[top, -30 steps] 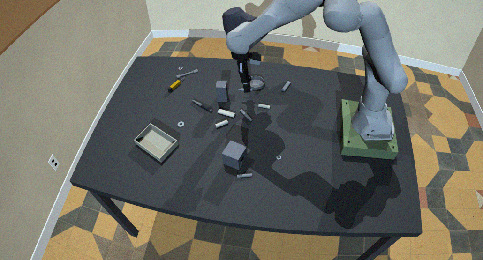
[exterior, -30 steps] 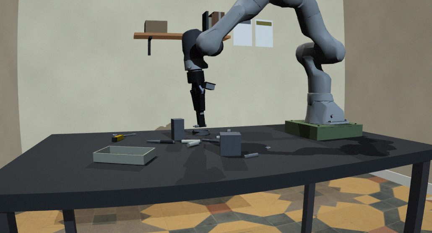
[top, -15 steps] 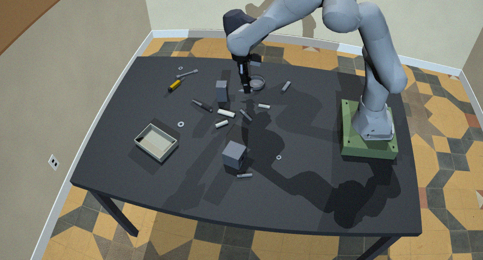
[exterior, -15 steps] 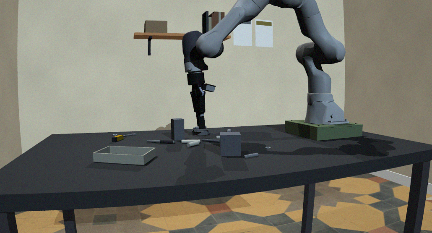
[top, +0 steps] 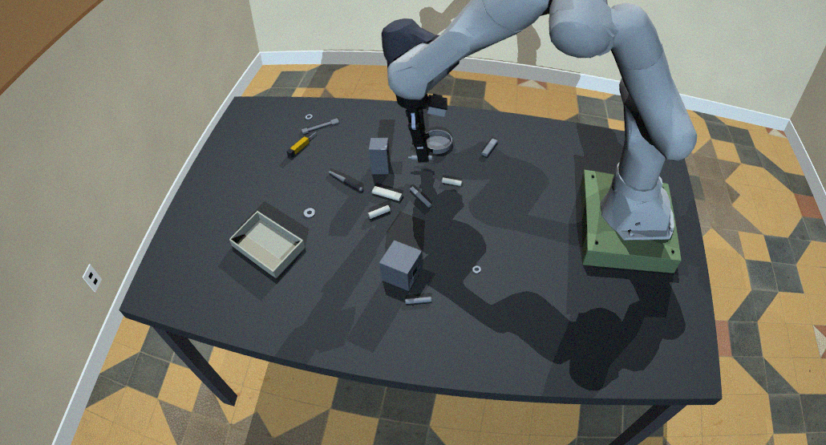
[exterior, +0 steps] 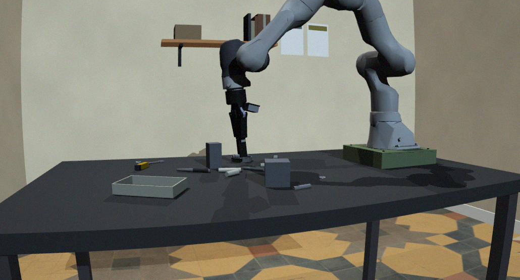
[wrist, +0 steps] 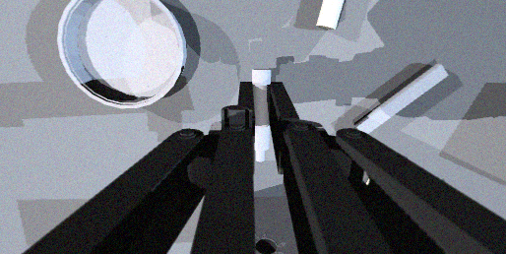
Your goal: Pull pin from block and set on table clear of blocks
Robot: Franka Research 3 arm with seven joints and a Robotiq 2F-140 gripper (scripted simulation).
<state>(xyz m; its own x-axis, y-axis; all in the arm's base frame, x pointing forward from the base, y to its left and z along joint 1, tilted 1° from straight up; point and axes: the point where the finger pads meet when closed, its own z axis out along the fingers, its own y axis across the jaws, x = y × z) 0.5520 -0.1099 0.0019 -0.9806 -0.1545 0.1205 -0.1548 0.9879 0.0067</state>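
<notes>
The round dish is 100 mm to the right of my hand, 60 mm below it and 20 mm behind it. From my hand the other things lie so: yellow-handled screwdriver: 360 mm ahead, 60 mm below, 30 mm to the right; tray: 330 mm to the left, 330 mm ahead, 60 mm below; pin: 30 mm below, 20 mm ahead.
</notes>
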